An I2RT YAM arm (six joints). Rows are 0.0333 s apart.
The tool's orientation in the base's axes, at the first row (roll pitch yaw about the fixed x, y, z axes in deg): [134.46, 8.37, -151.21]
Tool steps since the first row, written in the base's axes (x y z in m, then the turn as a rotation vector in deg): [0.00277, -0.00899, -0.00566, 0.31, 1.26, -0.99]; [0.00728, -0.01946, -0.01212, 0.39, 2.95, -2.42]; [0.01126, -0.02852, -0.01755, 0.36, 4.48, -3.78]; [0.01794, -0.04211, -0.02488, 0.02, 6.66, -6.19]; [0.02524, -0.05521, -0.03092, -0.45, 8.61, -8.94]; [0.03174, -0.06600, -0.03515, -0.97, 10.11, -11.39]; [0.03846, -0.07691, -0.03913, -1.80, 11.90, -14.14]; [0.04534, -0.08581, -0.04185, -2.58, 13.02, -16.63]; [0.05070, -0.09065, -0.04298, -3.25, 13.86, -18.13]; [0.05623, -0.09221, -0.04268, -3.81, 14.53, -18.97]
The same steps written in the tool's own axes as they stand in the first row. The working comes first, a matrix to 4 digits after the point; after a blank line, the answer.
The tool's axes in the first row as the columns of a matrix, in the base's axes (used below as rounded here):
[-0.8671, -0.4284, -0.2544]
[-0.4765, 0.5638, 0.6746]
[-0.1456, 0.7061, -0.6930]

[0.00271, -0.01025, -0.00285, -0.73, -0.12, 1.46]; [0.00472, -0.02265, -0.00658, -1.39, -0.21, 3.57]; [0.00638, -0.03330, -0.00994, -1.90, -0.30, 5.55]; [0.00813, -0.04899, -0.01573, -2.29, -0.62, 8.78]; [0.00892, -0.06377, -0.02224, -2.41, -1.27, 12.12]; [0.00905, -0.07563, -0.02824, -2.32, -1.93, 14.96]; [0.00900, -0.08747, -0.03455, -2.05, -2.50, 18.28]; [0.00767, -0.09735, -0.04042, -1.55, -3.30, 20.96]; [0.00549, -0.10318, -0.04427, -1.15, -3.60, 22.74]; [0.00140, -0.10621, -0.04693, -0.86, -3.57, 23.92]
